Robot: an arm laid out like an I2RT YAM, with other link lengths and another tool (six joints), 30 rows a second.
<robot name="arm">
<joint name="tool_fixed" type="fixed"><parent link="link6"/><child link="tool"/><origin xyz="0.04 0.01 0.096" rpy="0 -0.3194 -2.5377"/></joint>
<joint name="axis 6" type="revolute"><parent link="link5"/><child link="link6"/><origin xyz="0.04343 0 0.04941" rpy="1.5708 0 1.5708"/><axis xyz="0 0 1"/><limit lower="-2.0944" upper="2.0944"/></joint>
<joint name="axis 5" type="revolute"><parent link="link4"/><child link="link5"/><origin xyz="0.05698 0.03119 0.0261" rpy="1.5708 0 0"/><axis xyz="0 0 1"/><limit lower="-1.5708" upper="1.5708"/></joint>
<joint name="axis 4" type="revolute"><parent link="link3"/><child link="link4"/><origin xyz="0.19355 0.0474 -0.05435" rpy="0 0 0"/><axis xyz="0 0 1"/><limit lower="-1.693" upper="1.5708"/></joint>
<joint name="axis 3" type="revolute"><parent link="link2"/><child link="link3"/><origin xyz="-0.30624 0 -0.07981" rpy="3.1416 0 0"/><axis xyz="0 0 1"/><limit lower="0" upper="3.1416"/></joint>
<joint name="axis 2" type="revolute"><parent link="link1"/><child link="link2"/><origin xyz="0.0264 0.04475 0.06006" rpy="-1.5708 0 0"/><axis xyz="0 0 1"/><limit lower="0" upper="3.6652"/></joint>
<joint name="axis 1" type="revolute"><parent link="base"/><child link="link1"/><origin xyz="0 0 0.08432" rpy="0 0 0"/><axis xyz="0 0 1"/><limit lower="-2.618" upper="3.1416"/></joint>
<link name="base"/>
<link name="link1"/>
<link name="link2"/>
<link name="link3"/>
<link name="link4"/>
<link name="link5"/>
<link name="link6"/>
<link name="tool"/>
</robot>
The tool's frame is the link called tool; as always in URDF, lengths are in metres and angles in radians.
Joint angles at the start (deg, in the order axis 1, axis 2, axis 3, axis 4, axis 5, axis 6):
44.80 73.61 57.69 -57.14 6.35 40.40
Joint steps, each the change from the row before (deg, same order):
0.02 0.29 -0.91 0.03 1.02 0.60
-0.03 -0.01 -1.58 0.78 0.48 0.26
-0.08 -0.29 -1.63 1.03 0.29 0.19
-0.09 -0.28 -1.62 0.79 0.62 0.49
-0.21 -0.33 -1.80 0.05 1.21 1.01
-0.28 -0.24 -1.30 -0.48 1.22 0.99
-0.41 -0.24 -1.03 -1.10 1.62 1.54
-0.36 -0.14 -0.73 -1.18 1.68 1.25
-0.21 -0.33 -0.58 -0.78 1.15 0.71
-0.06 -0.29 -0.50 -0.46 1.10 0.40
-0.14 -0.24 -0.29 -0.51 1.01 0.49
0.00 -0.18 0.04 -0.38 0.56 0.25
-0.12 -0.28 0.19 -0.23 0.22 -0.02
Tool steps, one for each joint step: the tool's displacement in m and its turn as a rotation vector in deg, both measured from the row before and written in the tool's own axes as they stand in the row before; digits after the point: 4 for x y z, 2 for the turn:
-0.0034 0.0007 0.0036 -0.51 -1.38 0.63
-0.0031 -0.0007 0.0054 -0.21 -0.88 0.26
-0.0028 -0.0009 0.0051 -0.14 -0.38 0.28
-0.0040 -0.0004 0.0051 -0.31 -0.69 0.62
-0.0079 0.0001 0.0057 -0.55 -1.68 1.21
-0.0078 0.0007 0.0042 -0.57 -1.79 1.22
-0.0094 0.0016 0.0033 -0.75 -2.21 1.87
-0.0082 0.0024 0.0024 -0.98 -2.06 1.56
-0.0059 0.0017 0.0017 -0.76 -1.21 0.93
-0.0042 0.0018 0.0013 -0.87 -0.80 0.57
-0.0037 0.0019 0.0008 -0.75 -0.70 0.73
-0.0017 0.0012 -0.0003 -0.45 -0.22 0.36
-0.0008 0.0010 -0.0008 -0.19 0.16 0.24

